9 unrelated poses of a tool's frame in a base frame.
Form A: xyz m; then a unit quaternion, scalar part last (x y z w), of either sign.
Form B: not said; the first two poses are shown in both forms.
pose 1, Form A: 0.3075, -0.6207, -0.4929, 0.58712, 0.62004, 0.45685, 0.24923
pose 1, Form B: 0.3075, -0.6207, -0.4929, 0.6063, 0.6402, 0.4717, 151.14
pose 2, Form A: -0.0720, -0.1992, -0.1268, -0.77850, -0.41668, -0.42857, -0.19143
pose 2, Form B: -0.0720, -0.1992, -0.1268, 0.7932, 0.4245, 0.4366, 157.93
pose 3, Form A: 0.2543, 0.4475, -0.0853, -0.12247, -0.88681, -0.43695, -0.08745
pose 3, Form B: 0.2543, 0.4475, -0.0853, 0.1229, 0.8902, 0.4386, 169.97
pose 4, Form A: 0.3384, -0.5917, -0.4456, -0.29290, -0.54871, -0.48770, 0.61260
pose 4, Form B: 0.3384, -0.5917, -0.4456, -0.3706, -0.6942, -0.6170, 104.44
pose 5, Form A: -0.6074, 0.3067, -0.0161, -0.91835, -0.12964, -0.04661, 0.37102
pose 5, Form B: -0.6074, 0.3067, -0.0161, -0.9889, -0.1396, -0.0502, 136.44
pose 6, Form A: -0.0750, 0.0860, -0.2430, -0.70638, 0.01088, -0.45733, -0.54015
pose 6, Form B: -0.0750, 0.0860, -0.2430, 0.8394, -0.0129, 0.5434, 114.61
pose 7, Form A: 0.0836, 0.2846, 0.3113, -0.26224, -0.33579, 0.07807, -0.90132
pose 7, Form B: 0.0836, 0.2846, 0.3113, 0.6054, 0.7752, -0.1802, 51.34
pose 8, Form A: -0.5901, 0.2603, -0.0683, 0.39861, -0.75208, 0.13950, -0.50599
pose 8, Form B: -0.5901, 0.2603, -0.0683, -0.4621, 0.8719, -0.1617, 119.21
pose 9, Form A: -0.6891, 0.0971, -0.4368, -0.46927, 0.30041, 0.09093, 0.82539
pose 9, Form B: -0.6891, 0.0971, -0.4368, -0.8312, 0.5321, 0.1611, 68.74
